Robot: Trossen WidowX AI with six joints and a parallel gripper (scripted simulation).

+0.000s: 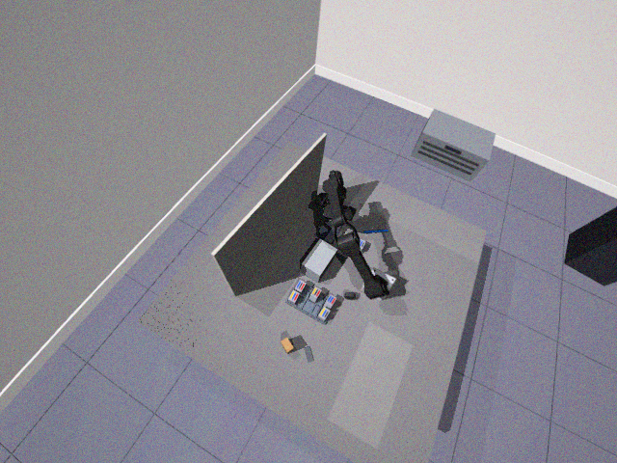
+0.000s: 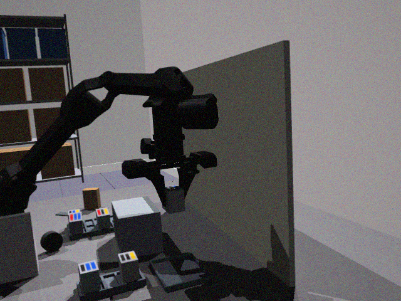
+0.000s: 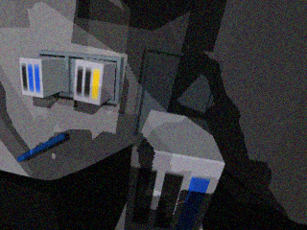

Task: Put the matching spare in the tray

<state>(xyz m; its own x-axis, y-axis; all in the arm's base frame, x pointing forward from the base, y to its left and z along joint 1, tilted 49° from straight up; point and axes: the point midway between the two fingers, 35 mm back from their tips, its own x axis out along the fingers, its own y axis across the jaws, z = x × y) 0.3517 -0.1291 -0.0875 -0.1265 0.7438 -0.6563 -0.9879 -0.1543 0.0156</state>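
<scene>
My gripper tip is 14 cm above the shallow tray. The rest, counted from my gripper tip: mounted unit 20 cm to the left, 10 cm below, 6 cm behind; tall grey-green panel 20 cm to the left, 18 cm ahead, 8 cm above; blue pen 21 cm behind, 15 cm to the right, 14 cm below.
</scene>
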